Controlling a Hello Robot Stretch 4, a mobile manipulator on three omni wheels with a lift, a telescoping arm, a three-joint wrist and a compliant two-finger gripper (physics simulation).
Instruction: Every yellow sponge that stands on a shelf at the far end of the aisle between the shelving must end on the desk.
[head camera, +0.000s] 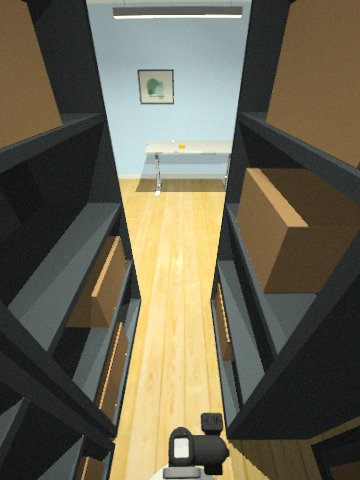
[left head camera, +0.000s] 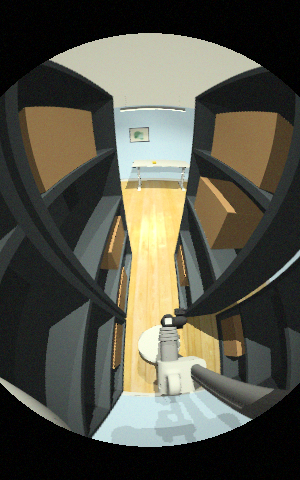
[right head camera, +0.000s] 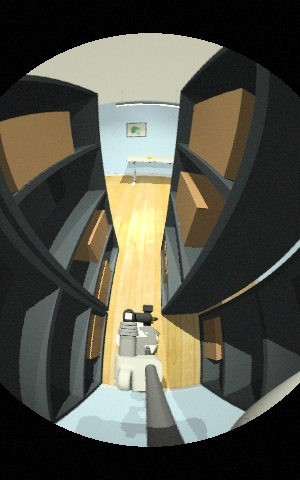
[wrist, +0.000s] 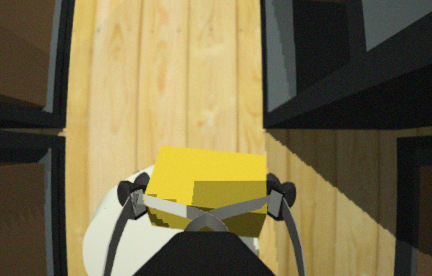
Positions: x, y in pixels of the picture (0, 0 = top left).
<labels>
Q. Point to a dark shelving unit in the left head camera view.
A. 216, 278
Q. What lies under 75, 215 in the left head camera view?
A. A dark shelving unit.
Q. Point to a dark shelving unit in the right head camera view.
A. At 248, 238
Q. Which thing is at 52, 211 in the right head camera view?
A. A dark shelving unit.
</labels>
